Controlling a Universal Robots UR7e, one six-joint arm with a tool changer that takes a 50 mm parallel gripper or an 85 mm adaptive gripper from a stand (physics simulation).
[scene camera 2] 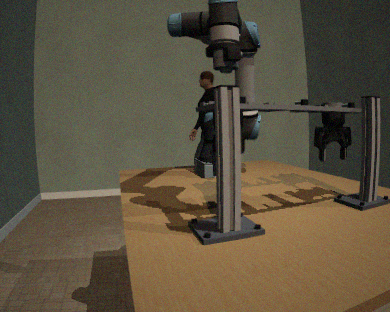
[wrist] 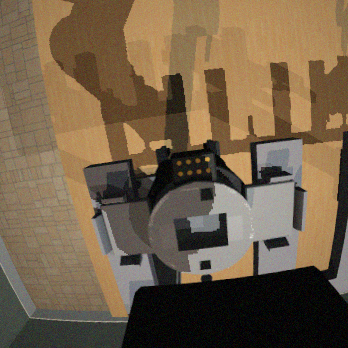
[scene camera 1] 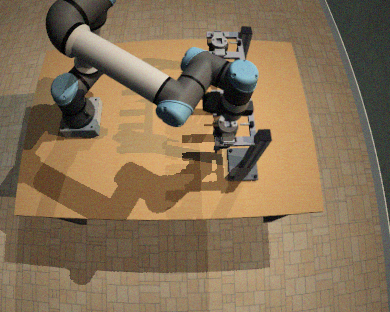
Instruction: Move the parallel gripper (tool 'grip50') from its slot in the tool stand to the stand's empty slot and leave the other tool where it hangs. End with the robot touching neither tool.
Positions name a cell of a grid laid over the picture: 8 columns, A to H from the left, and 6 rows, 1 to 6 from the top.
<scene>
An adaptive gripper (scene camera 2: G3) is 0.90 m from the lens.
</scene>
